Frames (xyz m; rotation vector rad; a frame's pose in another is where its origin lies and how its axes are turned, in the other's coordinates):
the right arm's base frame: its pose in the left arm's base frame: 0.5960 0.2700 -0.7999 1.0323 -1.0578 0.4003
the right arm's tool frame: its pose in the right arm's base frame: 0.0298 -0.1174 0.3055 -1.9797 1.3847 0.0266
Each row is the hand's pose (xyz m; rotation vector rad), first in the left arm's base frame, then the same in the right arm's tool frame.
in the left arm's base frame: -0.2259 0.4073 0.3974 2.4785 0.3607 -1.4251
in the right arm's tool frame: -0.9167 -0.7907 0.8717 -2.2441 -1.0117 0.7999
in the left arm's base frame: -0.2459 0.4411 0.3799 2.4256 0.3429 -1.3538
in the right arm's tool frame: -0.9400 -0.7583 0.8878 -2.3389 -0.9951 0.7807
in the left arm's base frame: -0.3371 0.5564 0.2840 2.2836 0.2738 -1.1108
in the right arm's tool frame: -1.0391 -0.6171 0.9202 -2.6291 -0.8942 0.6819
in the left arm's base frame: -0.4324 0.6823 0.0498 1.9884 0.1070 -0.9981
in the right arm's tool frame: -1.1323 -0.3522 0.8900 2.9243 0.7401 -0.7791
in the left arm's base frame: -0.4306 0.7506 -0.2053 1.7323 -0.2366 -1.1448
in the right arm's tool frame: -1.1196 -0.0987 0.8172 2.6805 0.4195 -1.1371
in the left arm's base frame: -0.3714 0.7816 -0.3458 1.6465 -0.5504 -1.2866
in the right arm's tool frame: -1.0542 0.0379 0.7814 2.5667 0.1703 -1.4764
